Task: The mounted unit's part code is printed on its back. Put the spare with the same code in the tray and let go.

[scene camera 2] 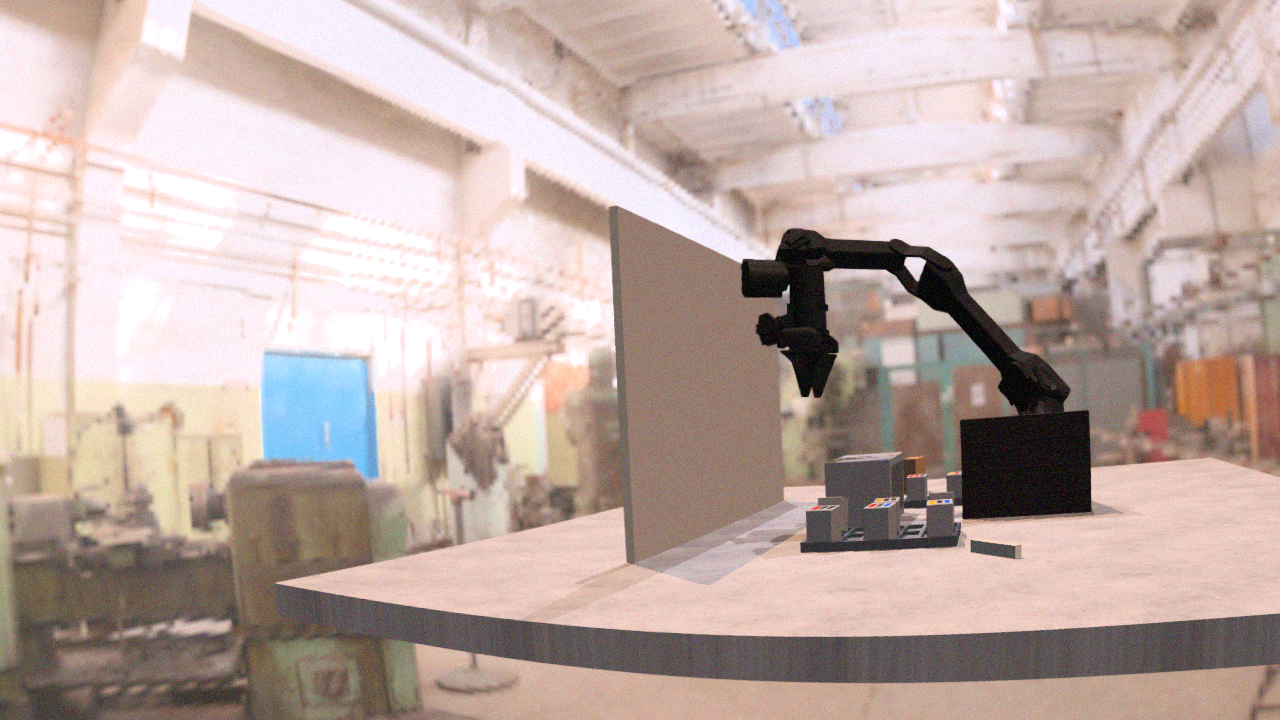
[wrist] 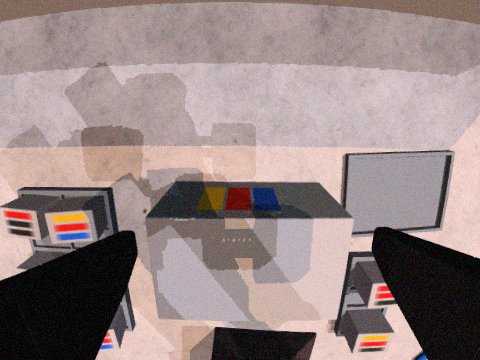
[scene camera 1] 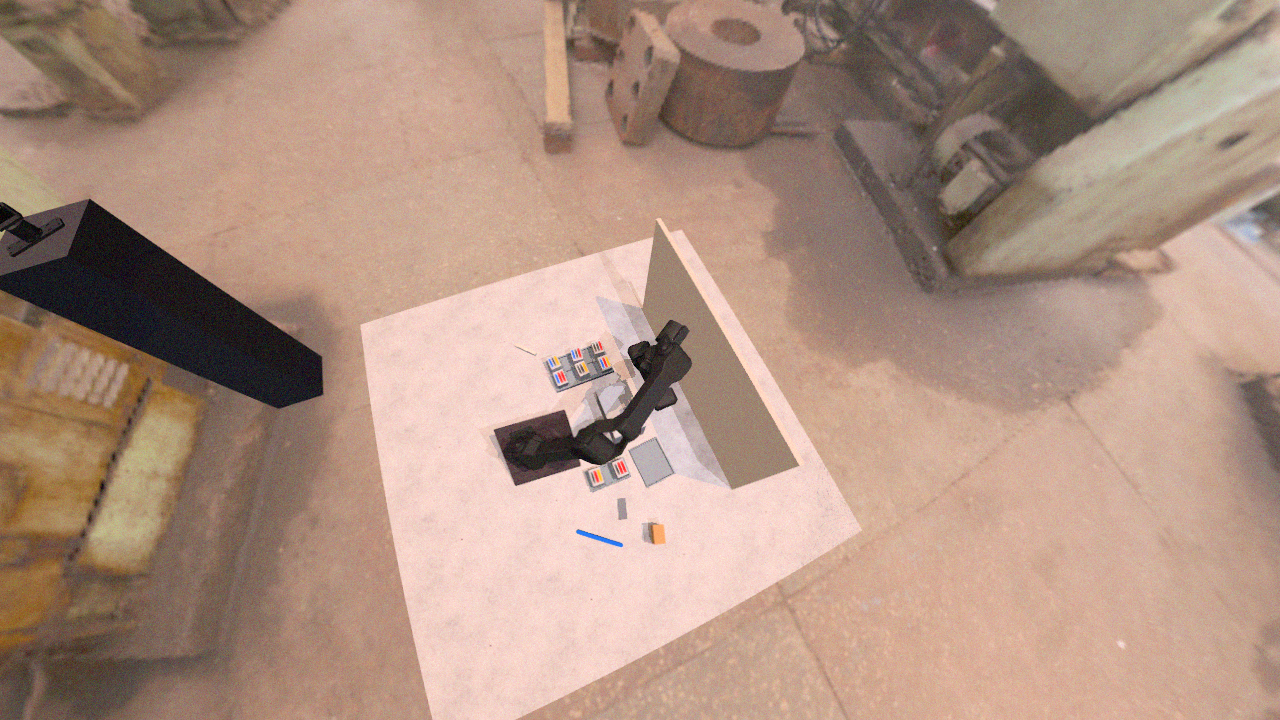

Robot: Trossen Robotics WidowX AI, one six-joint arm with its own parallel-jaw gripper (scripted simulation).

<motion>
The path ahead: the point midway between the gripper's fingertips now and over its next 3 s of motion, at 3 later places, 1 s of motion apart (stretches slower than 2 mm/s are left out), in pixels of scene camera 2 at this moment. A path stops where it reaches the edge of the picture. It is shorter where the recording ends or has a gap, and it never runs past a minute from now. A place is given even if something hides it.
My gripper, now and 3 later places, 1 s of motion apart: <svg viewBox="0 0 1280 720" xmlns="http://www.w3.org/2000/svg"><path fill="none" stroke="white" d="M811 397L827 435L829 474L828 509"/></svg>
</motion>
